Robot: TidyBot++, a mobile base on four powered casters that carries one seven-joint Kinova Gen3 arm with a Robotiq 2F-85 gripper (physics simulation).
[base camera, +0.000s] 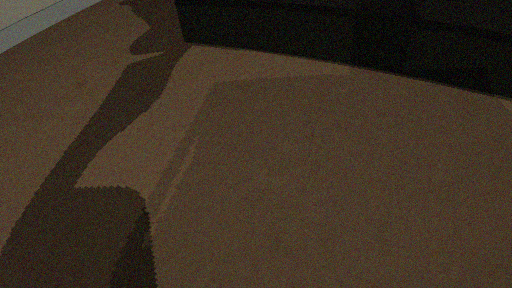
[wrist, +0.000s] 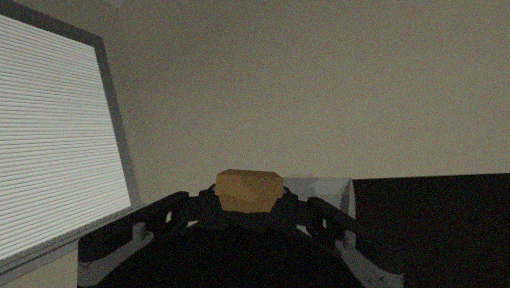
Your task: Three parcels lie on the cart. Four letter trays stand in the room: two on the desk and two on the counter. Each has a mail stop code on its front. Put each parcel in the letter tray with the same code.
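Frame: origin at the arm's base, x right, y back, z down, level; millimetres.
Seen in the pictures: gripper, fingertip midpoint: (wrist: 250,189).
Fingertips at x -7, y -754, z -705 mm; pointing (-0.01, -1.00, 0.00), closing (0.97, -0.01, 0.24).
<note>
A point is followed by its place in that frame.
My gripper (wrist: 250,189) @(x -7, y -754, z -705 mm) is shut on an orange-brown parcel (wrist: 249,191) @(x -2, y -705, z -720 mm), which sits between the two fingertips at the lower middle of the wrist view. No code shows on the side of the parcel that faces the camera. A light grey letter tray (wrist: 337,188) @(x 253, y -1087, z -539 mm) shows in part behind the parcel and the right finger, at the left end of a dark top. Its front and its code are hidden. The gripper, the parcels and the trays do not show in the base camera view. The cart does not show in either view.
The dark top (wrist: 435,225) @(x 338, y -891, z -513 mm) stretches to the right against a beige wall (wrist: 310,90) @(x 303, y -1271, z -930 mm). A window with blinds (wrist: 55,135) @(x -1088, y -1418, z -999 mm) is at the left. In the base camera view, a dark furniture base (base camera: 350,35) @(x 172, y -724, z 323 mm) stands across the back of the brown floor (base camera: 325,175) @(x 64, y -393, z 397 mm), with arm-shaped shadows at the left.
</note>
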